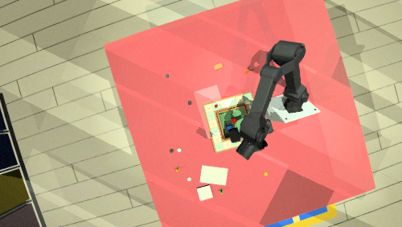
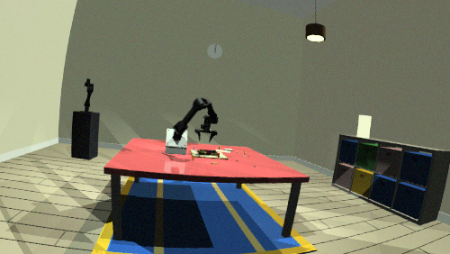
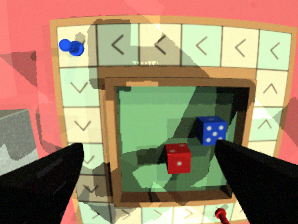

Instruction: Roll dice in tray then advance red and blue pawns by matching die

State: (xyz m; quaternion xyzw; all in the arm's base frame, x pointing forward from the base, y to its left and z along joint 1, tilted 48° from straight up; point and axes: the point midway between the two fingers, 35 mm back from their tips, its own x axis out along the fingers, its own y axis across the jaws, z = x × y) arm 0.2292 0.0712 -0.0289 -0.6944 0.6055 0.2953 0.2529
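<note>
Right now my gripper tip is 120 mm short of the red pawn, 140 mm to the left of it and 80 mm above it. The rest, counted from my gripper tip: tan block: 70 mm ahead, 360 mm to the right, 100 mm below; then green tray: 40 mm ahead, 30 mm to the right, 100 mm below; then blue pawn: 80 mm behind, 60 mm to the left, 80 mm below.
</note>
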